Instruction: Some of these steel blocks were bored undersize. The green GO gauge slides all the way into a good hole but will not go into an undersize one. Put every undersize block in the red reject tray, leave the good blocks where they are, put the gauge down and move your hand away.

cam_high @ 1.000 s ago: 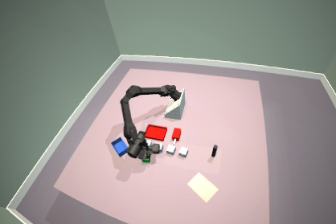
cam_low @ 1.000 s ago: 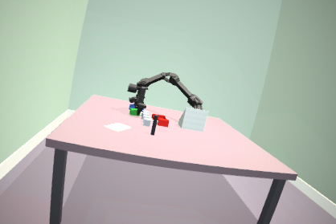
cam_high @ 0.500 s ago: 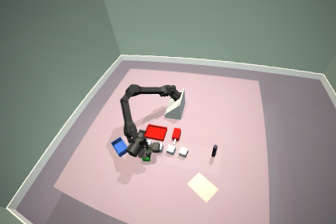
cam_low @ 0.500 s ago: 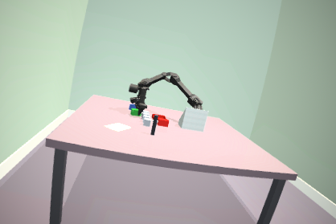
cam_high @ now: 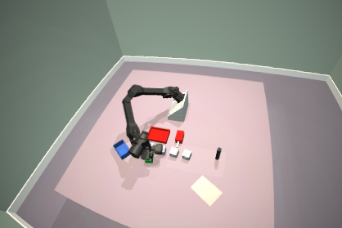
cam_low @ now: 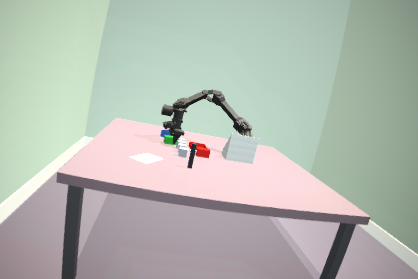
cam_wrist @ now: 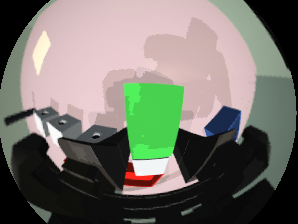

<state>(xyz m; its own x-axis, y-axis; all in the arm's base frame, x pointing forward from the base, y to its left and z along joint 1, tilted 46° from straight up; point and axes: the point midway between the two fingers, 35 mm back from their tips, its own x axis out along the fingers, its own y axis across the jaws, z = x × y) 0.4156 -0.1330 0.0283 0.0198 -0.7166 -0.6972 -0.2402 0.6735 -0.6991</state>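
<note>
My gripper tip is 10 mm past the green GO gauge and 20 mm below it. The rest, counted from my gripper tip: blue tray: 10 mm ahead, 190 mm to the right; small red piece: 140 mm behind, 150 mm to the left, 10 mm above; cream sheet: 140 mm ahead, 380 mm to the left, 10 mm below.
</note>
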